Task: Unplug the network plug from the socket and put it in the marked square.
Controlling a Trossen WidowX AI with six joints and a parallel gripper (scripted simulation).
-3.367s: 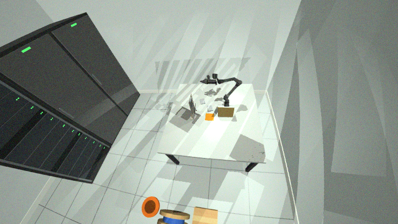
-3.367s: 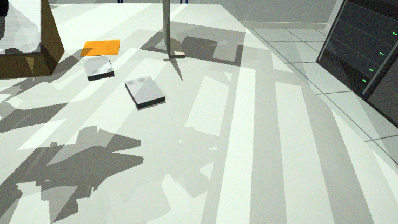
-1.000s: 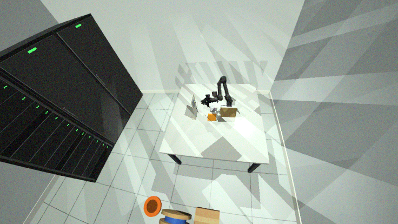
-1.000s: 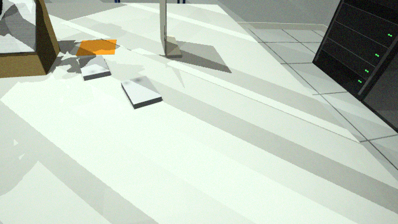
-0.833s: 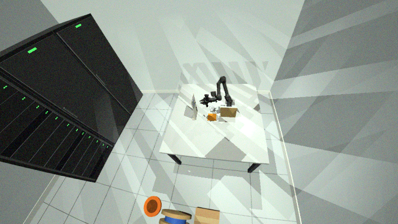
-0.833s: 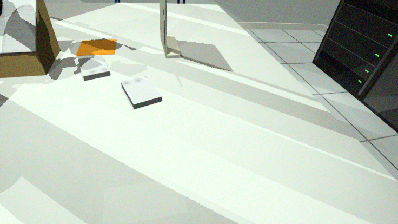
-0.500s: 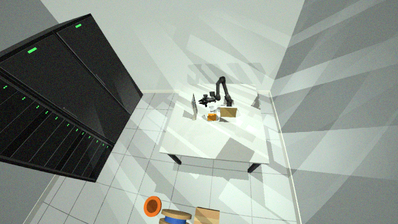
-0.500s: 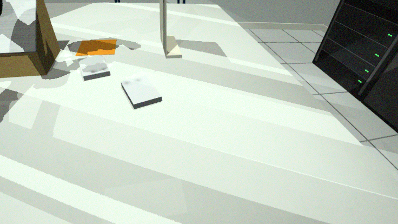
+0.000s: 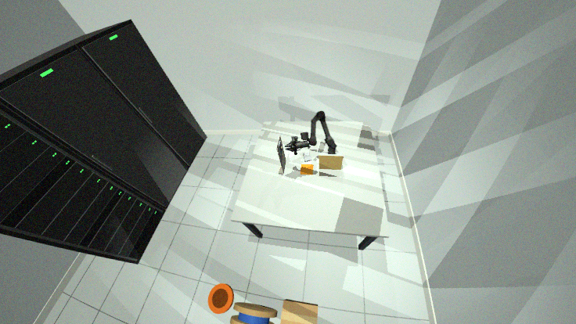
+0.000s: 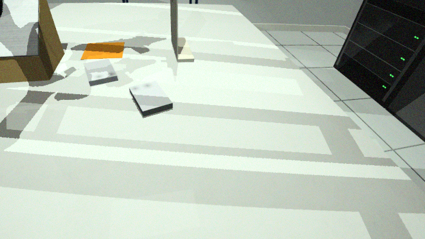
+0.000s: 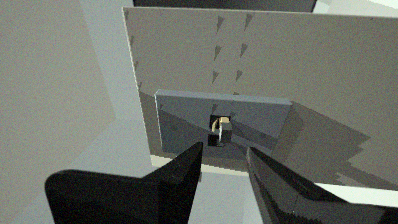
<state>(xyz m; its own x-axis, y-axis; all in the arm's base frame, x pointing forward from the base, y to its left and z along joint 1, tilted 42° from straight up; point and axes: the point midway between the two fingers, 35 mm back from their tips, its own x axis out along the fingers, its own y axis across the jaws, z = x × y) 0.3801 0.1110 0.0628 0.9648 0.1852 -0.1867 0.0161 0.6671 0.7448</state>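
Right now the network plug is 30 mm ahead of my gripper tip. Round my gripper tip: orange marked square 180 mm behind, 20 mm to the left, 290 mm below; upright panel 50 mm ahead, 120 mm below.
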